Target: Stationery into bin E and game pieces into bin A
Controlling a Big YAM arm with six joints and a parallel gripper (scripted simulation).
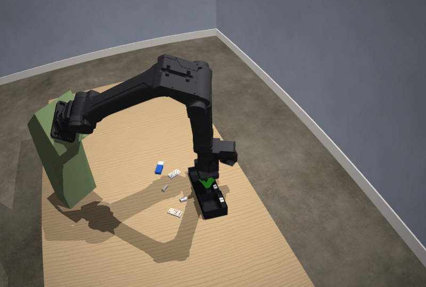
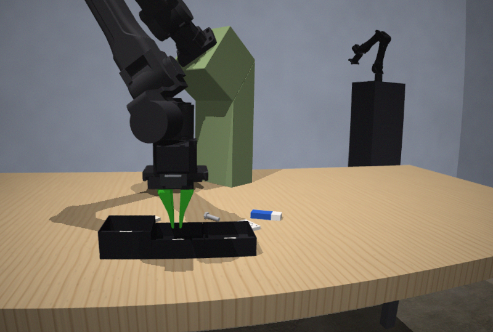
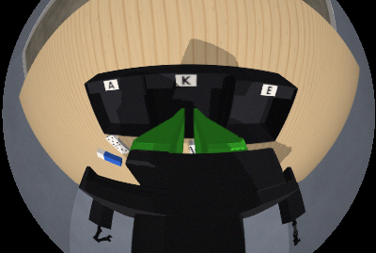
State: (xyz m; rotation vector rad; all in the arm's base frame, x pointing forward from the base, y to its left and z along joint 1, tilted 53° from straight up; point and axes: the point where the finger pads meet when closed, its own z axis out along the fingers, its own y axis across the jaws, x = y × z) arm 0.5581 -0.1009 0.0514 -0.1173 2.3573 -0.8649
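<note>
My hand is 2 cm above the joined black bins. From my hand the other things lie so: grey bolt 14 cm behind, 9 cm to the left, 4 cm below; then white domino 15 cm behind, 4 cm to the right, 4 cm below; then blue-and-white eraser 12 cm behind, 21 cm to the left, 4 cm below.
</note>
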